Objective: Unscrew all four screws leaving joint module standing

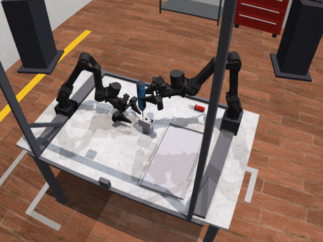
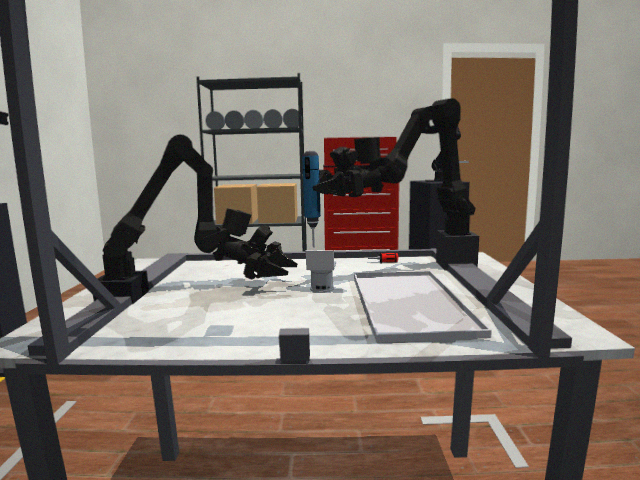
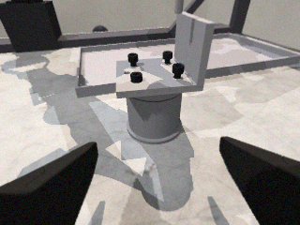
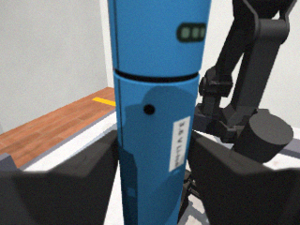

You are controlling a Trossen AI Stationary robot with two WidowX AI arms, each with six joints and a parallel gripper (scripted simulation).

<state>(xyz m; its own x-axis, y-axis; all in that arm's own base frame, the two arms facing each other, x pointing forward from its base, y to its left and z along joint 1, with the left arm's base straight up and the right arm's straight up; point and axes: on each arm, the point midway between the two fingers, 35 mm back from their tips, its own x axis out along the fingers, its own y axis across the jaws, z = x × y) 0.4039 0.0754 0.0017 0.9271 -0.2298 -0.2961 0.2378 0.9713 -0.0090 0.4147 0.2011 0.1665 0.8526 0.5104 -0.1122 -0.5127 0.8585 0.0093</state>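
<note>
Now: the joint module 5 cm behind my left hand, 10 cm to the right of it and 3 cm below it. Also, from my left hand: screwdriver bit 6 cm behind, 8 cm to the right, 8 cm above; then grey bracket 5 cm behind, 10 cm to the right, 1 cm above; then shallow tray 22 cm behind, 27 cm to the right, 5 cm below.
</note>
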